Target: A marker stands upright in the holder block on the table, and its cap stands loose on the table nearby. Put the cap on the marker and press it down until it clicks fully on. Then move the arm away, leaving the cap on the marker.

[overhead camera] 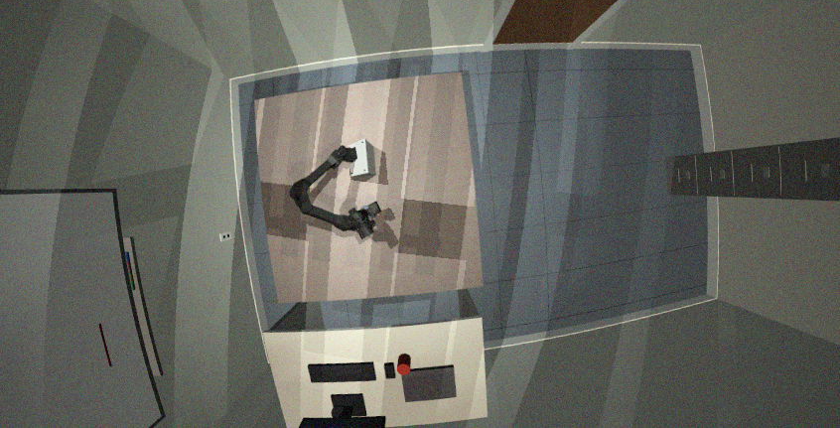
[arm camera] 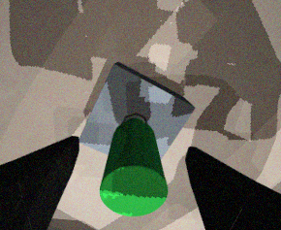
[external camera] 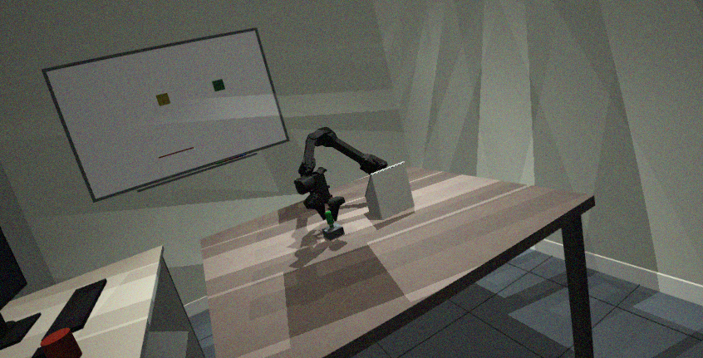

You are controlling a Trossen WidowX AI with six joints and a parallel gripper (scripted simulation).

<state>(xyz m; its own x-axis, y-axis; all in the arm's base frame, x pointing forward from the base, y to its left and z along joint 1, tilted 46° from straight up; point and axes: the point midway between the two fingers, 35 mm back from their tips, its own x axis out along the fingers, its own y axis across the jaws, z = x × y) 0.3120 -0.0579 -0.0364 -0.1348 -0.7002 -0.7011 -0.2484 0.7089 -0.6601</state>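
Now: the green marker cap 1 cm above my gripper tip.
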